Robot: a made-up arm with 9 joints. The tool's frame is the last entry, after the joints.
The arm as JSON. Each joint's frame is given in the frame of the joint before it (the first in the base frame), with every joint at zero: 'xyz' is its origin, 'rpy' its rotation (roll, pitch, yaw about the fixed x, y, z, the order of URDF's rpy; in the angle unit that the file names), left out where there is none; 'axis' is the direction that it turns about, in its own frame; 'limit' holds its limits. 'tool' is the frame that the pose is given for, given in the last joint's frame.
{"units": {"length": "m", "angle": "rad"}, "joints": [
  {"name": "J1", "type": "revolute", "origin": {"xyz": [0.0, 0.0, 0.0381]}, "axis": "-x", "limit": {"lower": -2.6, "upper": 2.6}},
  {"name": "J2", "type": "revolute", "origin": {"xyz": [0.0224, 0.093, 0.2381]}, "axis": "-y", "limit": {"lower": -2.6, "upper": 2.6}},
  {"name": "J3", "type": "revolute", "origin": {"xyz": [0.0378, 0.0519, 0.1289]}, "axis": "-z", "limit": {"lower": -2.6, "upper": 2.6}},
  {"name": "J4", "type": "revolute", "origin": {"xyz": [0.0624, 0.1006, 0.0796]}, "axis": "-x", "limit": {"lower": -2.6, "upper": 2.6}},
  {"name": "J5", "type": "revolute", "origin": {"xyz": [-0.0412, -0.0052, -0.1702]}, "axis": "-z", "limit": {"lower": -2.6, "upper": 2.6}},
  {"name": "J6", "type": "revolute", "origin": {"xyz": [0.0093, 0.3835, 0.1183]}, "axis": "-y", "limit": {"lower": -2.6, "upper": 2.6}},
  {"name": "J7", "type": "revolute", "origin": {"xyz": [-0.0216, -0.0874, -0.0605]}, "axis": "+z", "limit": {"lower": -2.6, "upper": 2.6}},
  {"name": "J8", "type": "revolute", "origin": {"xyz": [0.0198, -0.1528, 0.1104]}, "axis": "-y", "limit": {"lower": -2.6, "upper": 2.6}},
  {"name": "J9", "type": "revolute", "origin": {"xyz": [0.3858, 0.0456, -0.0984]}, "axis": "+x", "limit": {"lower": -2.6, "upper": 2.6}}
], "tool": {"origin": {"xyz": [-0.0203, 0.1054, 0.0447]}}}
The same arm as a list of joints. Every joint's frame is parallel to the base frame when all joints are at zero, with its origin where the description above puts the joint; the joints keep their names.
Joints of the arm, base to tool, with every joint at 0 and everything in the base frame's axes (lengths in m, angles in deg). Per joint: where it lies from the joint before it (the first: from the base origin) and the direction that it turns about. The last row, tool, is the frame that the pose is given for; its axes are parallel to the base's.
J1: axis -x xyz 0 0 0.0381
J2: axis -y xyz 0.0224 0.093 0.2381
J3: axis -z xyz 0.0378 0.0519 0.1289
J4: axis -x xyz 0.0624 0.1006 0.0796
J5: axis -z xyz -0.0412 -0.0052 -0.1702
J6: axis -y xyz 0.0093 0.3835 0.1183
J7: axis +z xyz -0.0216 -0.0874 -0.0605
J8: axis -y xyz 0.0198 -0.1528 0.1104
J9: axis +x xyz 0.3858 0.0456 -0.0984
tool: xyz -0.0203 0.1054 0.0447
Joint limits (deg, base to tool): -148.97..148.97 -148.97..148.97 -148.97..148.97 -148.97..148.97 -148.97..148.97 -148.97..148.97 -148.97..148.97 -148.97..148.97 -148.97..148.97

